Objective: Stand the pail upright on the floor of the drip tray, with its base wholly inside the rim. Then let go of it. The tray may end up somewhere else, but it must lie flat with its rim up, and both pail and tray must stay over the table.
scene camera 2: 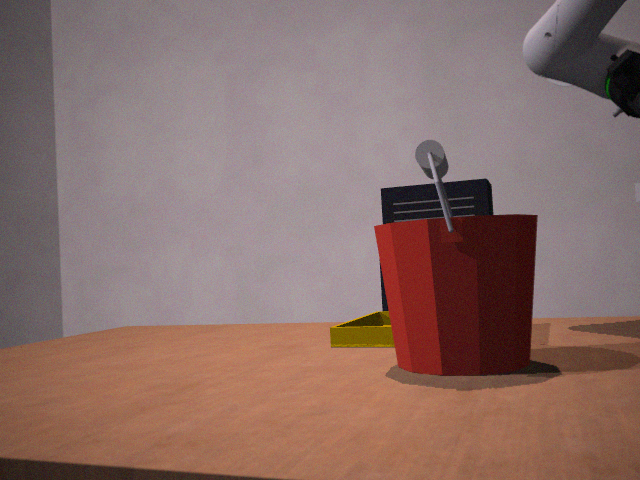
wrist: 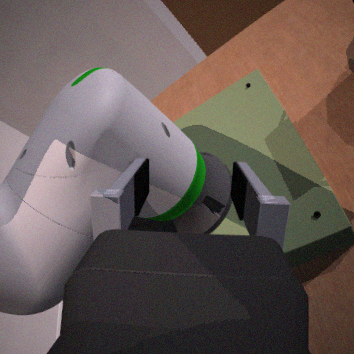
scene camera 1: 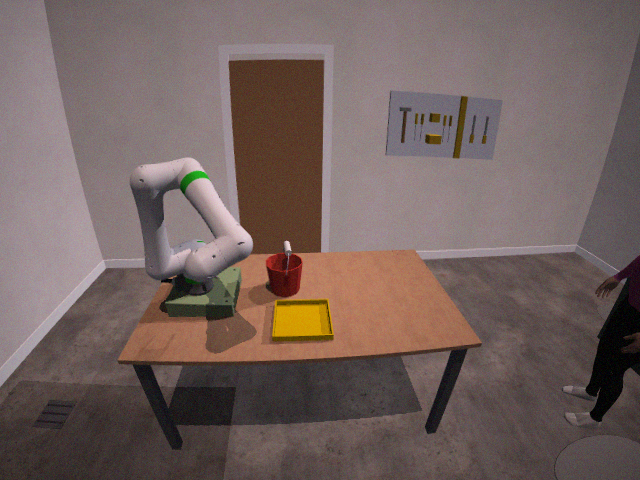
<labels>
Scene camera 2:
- yellow drip tray: 373, 330
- red pail: 460, 304
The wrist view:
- my gripper: 189, 177
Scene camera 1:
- yellow drip tray: 294, 320
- red pail: 282, 285
</labels>
